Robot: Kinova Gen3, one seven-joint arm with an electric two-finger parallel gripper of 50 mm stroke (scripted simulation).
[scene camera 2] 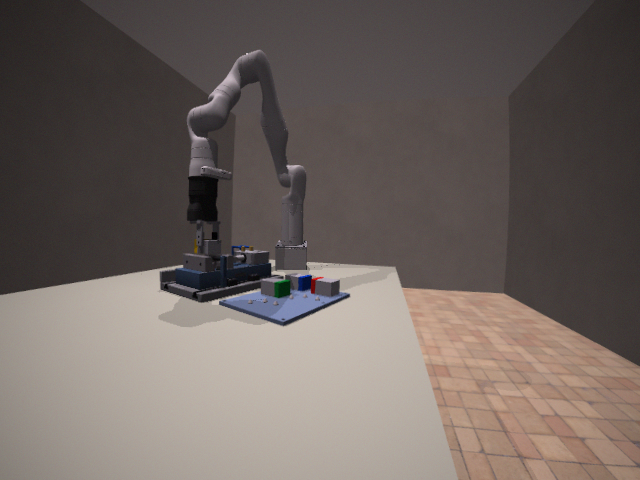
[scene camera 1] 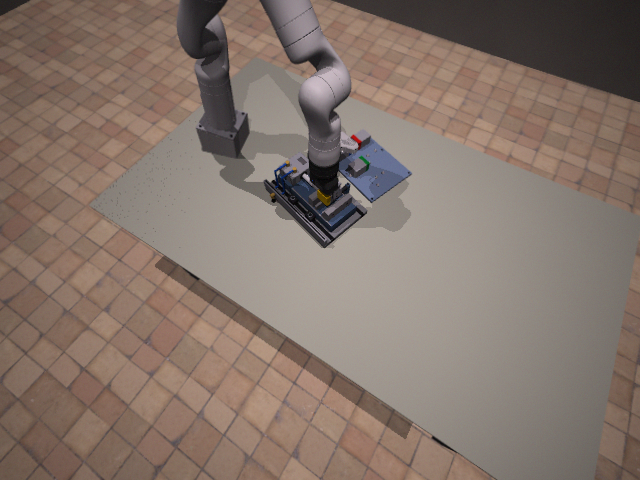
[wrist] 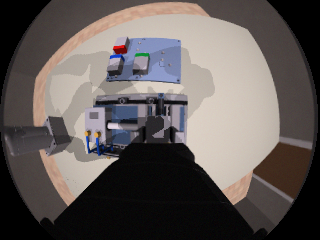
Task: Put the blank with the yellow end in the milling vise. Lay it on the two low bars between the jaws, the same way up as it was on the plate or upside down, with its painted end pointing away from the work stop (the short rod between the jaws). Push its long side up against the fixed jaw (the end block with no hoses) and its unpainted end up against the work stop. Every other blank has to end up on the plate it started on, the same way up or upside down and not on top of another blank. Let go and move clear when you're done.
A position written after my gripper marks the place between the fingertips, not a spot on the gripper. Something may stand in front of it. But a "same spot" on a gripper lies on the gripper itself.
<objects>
my gripper: scene camera 2; scene camera 1; wrist 157, 132
same spot on my gripper: (scene camera 1: 328, 183) = (scene camera 2: 189, 204)
same spot on blue plate: (wrist: 154, 46) = (scene camera 2: 295, 304)
</objects>
